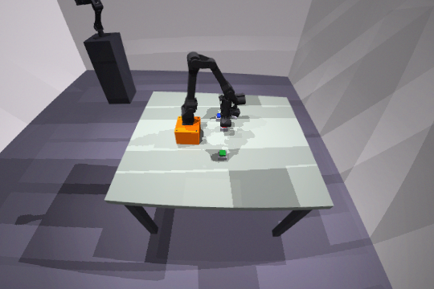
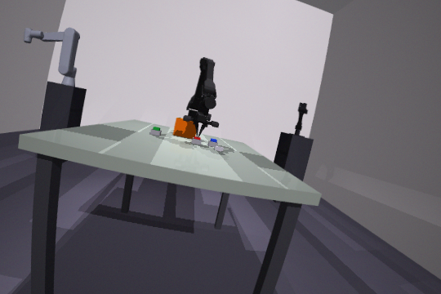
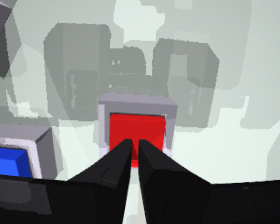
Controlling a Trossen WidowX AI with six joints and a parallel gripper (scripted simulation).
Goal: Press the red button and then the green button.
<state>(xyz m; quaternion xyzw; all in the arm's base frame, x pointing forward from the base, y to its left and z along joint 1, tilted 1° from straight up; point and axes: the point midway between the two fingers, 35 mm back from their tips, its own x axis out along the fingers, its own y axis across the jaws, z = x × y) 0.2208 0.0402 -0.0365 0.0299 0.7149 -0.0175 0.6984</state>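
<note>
The red button is 10 mm below my gripper tip. Round my gripper tip: green button (220 mm to the right, 30 mm behind); then blue button (90 mm to the left, 20 mm behind); then small pale block (110 mm to the left, 80 mm ahead, 20 mm below).
</note>
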